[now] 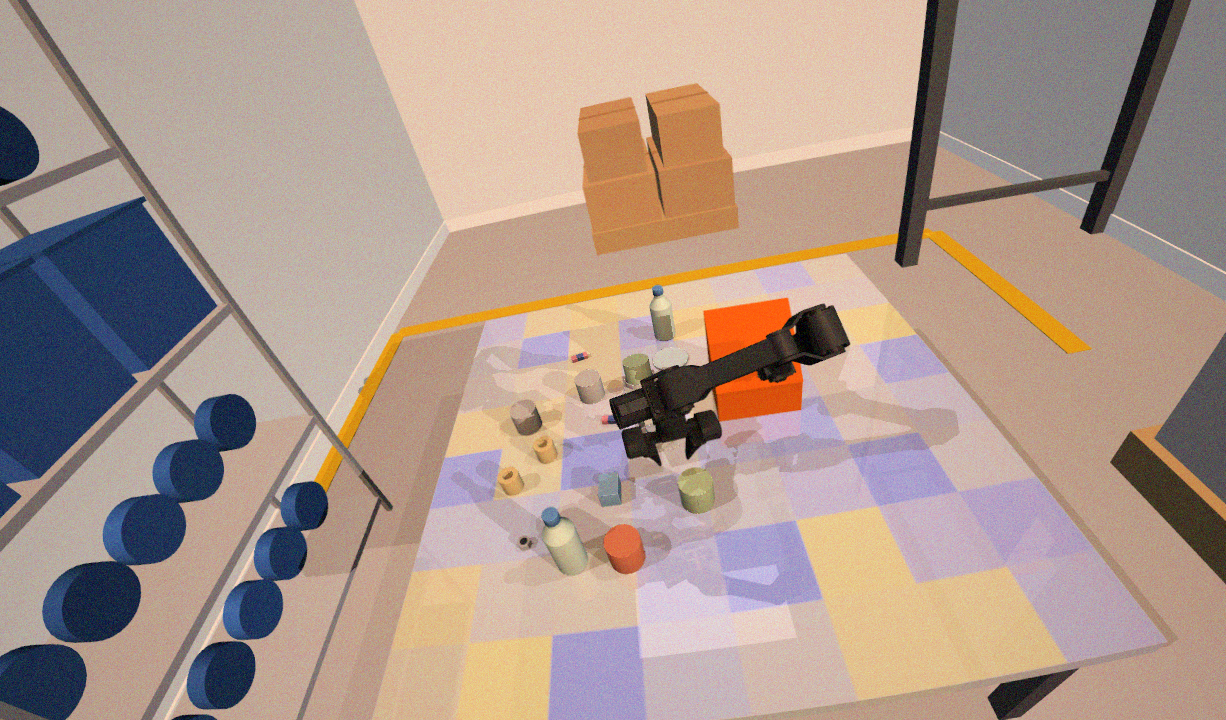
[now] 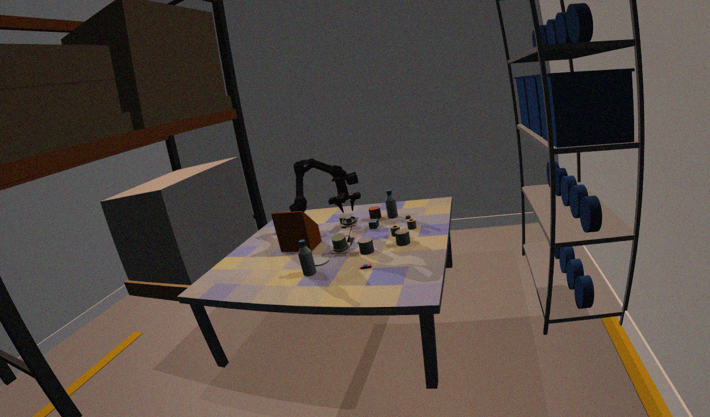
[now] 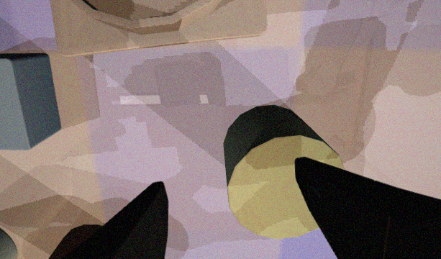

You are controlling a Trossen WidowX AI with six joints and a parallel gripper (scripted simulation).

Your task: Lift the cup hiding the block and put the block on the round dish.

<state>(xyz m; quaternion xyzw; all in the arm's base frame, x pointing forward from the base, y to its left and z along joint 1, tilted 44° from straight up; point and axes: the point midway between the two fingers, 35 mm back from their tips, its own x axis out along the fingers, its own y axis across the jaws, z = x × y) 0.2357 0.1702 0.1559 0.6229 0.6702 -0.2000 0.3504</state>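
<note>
Now: the round dish 450 mm to the right of my gripper tip and 100 mm below it. The rest, counted from my gripper tip: balance: 60 mm ahead, 220 mm to the right, 60 mm below; red cylinder: 90 mm ahead, 150 mm to the left, 60 mm below.
</note>
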